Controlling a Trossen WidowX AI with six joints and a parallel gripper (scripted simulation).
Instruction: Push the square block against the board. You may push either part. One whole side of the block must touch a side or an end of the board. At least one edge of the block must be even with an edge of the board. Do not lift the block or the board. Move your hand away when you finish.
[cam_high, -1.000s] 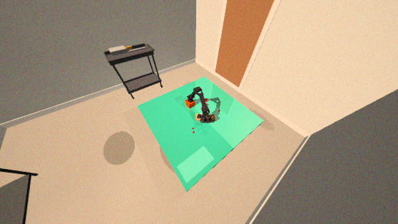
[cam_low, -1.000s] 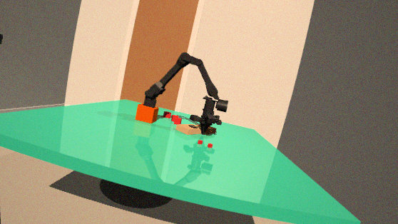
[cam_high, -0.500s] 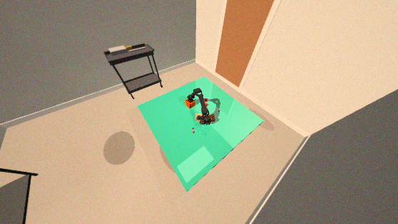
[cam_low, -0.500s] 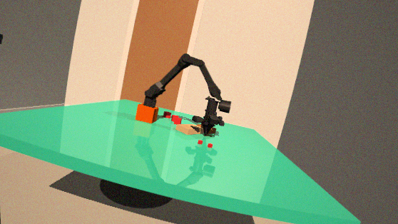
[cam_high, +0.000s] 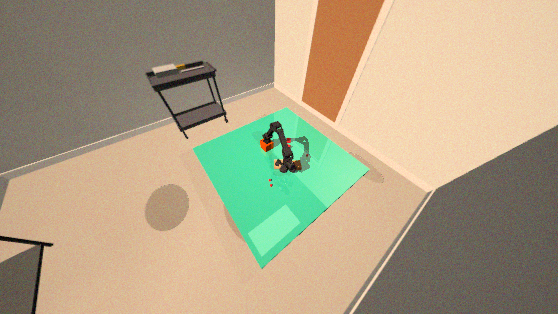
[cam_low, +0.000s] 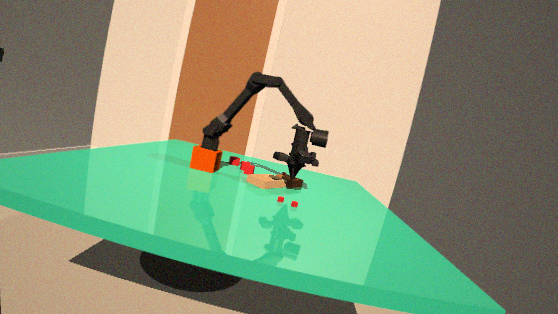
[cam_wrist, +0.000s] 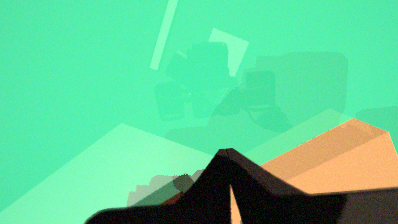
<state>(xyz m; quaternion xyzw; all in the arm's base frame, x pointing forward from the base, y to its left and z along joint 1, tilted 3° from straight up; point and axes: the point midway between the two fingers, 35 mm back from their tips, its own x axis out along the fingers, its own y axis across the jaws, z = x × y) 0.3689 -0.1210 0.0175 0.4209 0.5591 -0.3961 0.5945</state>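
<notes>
The tan board lies 90 mm behind my gripper tip, 50 mm to the left of it and 40 mm below it. From my gripper tip the other things lie so: square block 20 mm ahead, 150 mm to the left, 40 mm below.
</notes>
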